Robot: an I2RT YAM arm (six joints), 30 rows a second.
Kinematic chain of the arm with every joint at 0, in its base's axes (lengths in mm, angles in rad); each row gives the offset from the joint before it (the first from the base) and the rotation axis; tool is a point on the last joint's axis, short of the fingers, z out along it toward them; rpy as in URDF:
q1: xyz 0 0 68 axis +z
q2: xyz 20 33.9 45.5 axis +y
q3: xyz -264 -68.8 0 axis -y
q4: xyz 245 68.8 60 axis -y
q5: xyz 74 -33.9 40.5 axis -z
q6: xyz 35.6 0 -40.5 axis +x
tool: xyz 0 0 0 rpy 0 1.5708 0
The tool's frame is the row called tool.
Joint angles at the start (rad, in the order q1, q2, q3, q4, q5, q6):
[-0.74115 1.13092 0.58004 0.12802 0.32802 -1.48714]
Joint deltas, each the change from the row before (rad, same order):
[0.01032 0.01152 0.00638 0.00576 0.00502 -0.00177]
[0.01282 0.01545 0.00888 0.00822 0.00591 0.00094]
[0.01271 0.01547 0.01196 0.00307 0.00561 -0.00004]
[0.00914 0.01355 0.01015 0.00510 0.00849 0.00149]
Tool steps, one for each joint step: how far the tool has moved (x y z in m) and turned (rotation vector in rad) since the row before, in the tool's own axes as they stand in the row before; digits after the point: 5 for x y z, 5 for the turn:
[-0.00305 -0.00087 0.00129 0.00159 -0.00454 -0.00557]
[-0.00394 -0.00131 0.00178 0.00280 -0.00604 -0.00347]
[-0.00401 -0.00180 0.00173 0.00083 -0.00608 -0.00508]
[-0.00296 -0.00173 0.00168 0.00287 -0.00010 -0.00143]

